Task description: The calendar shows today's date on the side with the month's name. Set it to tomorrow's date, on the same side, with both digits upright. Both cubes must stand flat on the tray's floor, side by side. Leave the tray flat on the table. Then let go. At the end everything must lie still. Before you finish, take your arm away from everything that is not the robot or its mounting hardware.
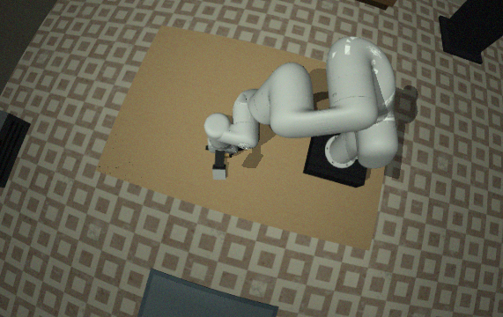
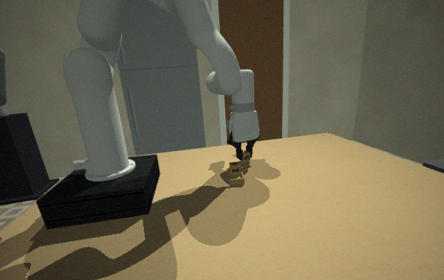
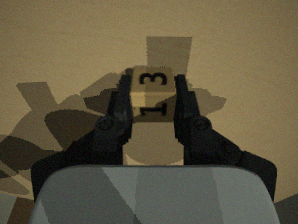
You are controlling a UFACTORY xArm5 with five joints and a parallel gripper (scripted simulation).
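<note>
The wooden date cube is 1 cm below my hand. From my hand the other things lie so: wooden calendar tray (7 cm behind, 12 cm to the right, 2 cm below).
</note>
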